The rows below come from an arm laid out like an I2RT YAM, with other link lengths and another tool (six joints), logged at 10 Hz.
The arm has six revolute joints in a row. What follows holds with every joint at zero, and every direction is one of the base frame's.
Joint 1 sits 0.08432 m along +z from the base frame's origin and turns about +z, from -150 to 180 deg.
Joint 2 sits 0.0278 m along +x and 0.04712 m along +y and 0.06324 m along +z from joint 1 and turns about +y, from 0 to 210 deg.
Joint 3 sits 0.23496 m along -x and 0.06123 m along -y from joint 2 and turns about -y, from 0 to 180 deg.
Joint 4 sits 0.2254 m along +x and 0.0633 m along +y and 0.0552 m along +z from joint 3 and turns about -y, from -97 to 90 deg.
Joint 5 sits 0.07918 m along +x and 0.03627 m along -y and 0.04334 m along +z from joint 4 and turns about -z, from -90 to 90 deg.
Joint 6 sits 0.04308 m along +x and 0.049 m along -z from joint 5 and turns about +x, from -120 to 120 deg.
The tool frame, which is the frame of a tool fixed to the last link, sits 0.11 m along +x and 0.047 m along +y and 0.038 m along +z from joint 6; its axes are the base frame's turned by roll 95.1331, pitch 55.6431 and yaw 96.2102 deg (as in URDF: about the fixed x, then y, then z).
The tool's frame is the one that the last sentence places.
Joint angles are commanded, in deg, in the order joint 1, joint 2, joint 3, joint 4, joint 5, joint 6. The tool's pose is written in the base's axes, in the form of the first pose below.
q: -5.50, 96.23, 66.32, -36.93, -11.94, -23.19
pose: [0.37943, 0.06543, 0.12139, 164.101, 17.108, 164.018]
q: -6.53, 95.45, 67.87, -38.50, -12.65, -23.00
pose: [0.38229, 0.06006, 0.13319, 163.216, 17.682, 162.837]
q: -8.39, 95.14, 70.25, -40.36, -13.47, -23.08
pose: [0.38754, 0.04909, 0.14653, 162.313, 18.385, 161.107]
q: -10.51, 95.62, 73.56, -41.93, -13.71, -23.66
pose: [0.39643, 0.03410, 0.16001, 162.076, 19.763, 159.522]
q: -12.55, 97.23, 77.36, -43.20, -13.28, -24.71
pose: [0.40700, 0.01707, 0.16870, 162.755, 21.051, 158.441]
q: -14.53, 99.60, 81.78, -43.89, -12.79, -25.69
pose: [0.42089, -0.00147, 0.17699, 163.435, 22.745, 157.334]
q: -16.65, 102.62, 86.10, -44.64, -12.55, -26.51
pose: [0.43353, -0.02132, 0.18021, 163.968, 23.548, 156.011]
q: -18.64, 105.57, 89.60, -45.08, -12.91, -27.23
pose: [0.44350, -0.03899, 0.17988, 163.959, 23.817, 154.806]
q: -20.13, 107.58, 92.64, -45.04, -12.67, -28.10
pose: [0.45239, -0.05462, 0.18303, 164.495, 25.140, 154.159]
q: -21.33, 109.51, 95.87, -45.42, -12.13, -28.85
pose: [0.46028, -0.06888, 0.18651, 165.308, 26.294, 153.669]
